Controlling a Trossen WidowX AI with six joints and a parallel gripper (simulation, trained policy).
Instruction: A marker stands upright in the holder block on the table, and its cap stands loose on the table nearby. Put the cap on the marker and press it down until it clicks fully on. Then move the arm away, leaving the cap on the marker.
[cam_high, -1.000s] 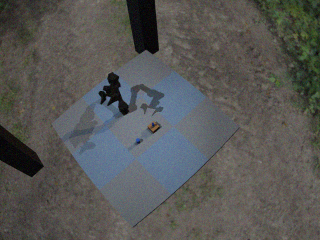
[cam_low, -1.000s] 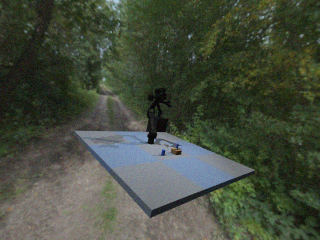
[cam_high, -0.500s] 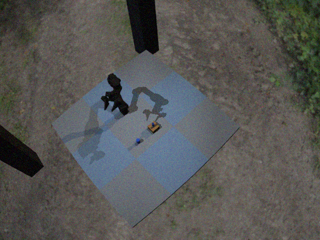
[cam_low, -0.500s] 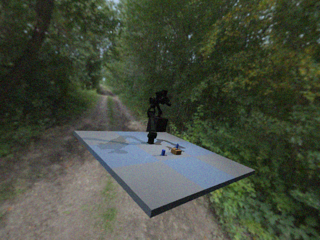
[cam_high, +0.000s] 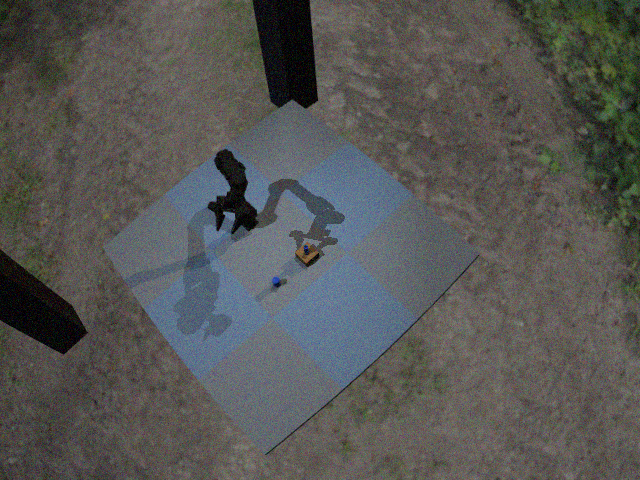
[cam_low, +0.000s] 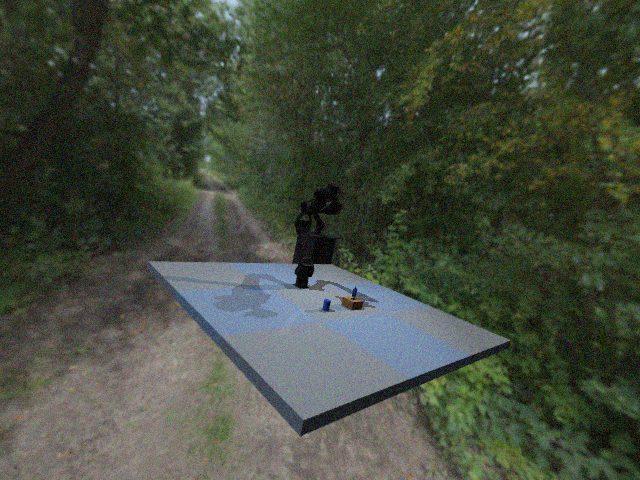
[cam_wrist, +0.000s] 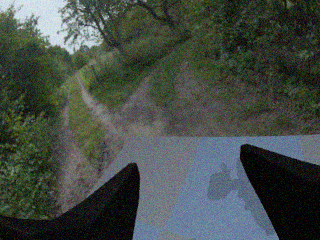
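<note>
My gripper tip is now 12 cm short of the blue cap, 8 cm to the right of it and 40 cm above it. Round my gripper tip: blue marker 11 cm ahead, 26 cm to the left, 35 cm below; holder block 11 cm ahead, 26 cm to the left, 41 cm below.
</note>
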